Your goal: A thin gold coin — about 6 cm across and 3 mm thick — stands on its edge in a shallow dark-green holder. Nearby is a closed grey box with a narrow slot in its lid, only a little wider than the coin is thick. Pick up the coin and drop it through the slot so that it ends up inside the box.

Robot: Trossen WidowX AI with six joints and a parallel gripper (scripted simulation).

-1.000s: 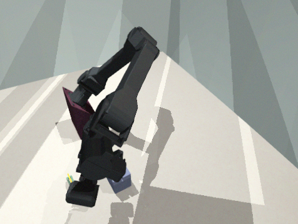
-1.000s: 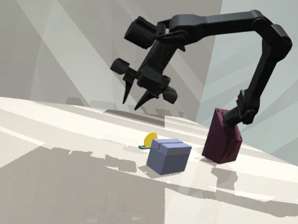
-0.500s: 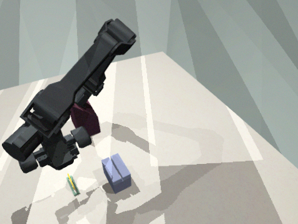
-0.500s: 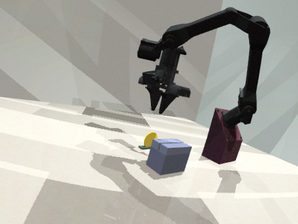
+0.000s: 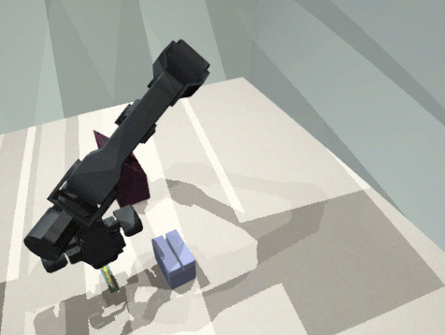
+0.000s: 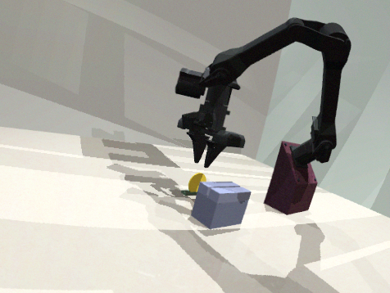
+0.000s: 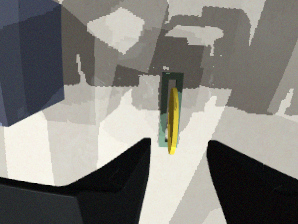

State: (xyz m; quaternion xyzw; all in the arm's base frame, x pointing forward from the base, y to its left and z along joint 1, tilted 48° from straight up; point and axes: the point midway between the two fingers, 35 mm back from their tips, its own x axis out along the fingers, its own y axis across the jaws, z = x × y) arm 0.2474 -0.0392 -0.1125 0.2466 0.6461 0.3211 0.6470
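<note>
Now: gripper tip 50 mm above the gold coin.
</note>
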